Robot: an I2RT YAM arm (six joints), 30 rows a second.
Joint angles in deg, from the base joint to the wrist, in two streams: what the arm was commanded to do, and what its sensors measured. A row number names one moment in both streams.
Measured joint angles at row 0: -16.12, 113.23, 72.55, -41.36, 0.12, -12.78
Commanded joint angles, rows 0 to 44: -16.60, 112.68, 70.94, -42.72, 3.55, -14.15; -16.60, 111.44, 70.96, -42.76, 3.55, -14.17; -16.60, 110.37, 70.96, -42.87, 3.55, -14.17; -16.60, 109.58, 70.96, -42.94, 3.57, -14.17; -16.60, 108.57, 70.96, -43.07, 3.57, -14.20; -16.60, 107.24, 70.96, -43.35, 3.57, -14.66; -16.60, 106.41, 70.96, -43.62, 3.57, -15.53; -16.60, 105.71, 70.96, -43.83, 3.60, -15.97; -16.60, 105.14, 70.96, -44.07, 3.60, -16.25; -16.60, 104.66, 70.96, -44.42, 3.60, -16.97; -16.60, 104.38, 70.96, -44.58, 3.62, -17.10; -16.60, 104.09, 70.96, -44.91, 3.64, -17.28; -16.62, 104.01, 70.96, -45.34, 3.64, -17.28; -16.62, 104.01, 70.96, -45.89, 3.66, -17.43; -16.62, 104.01, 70.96, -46.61, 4.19, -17.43; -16.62, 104.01, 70.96, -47.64, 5.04, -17.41; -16.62, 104.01, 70.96, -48.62, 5.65, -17.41; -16.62, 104.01, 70.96, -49.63, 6.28, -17.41; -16.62, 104.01, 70.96, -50.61, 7.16, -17.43; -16.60, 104.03, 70.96, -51.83, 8.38, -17.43; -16.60, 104.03, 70.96, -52.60, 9.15, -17.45; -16.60, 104.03, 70.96, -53.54, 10.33, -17.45; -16.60, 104.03, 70.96, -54.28, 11.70, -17.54; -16.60, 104.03, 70.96, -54.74, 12.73, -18.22; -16.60, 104.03, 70.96, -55.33, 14.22, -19.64; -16.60, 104.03, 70.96, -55.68, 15.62, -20.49; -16.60, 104.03, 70.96, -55.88, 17.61, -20.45; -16.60, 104.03, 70.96, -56.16, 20.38, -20.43; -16.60, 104.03, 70.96, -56.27, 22.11, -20.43; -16.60, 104.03, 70.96, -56.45, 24.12, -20.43; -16.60, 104.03, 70.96, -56.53, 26.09, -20.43; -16.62, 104.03, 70.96, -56.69, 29.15, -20.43; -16.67, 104.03, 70.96, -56.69, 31.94, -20.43; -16.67, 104.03, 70.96, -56.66, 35.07, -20.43; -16.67, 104.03, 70.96, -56.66, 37.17, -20.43; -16.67, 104.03, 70.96, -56.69, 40.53, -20.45; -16.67, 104.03, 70.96, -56.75, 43.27, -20.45; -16.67, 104.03, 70.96, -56.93, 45.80, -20.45; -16.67, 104.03, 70.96, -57.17, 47.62, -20.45; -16.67, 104.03, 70.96, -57.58, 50.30, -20.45; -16.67, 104.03, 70.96, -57.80, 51.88, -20.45; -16.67, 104.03, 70.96, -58.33, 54.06, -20.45; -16.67, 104.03, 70.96, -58.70, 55.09, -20.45; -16.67, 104.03, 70.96, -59.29, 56.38, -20.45; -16.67, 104.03, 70.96, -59.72, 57.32, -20.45
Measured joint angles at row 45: -16.47, 105.10, 71.07, -58.59, 46.41, -20.27
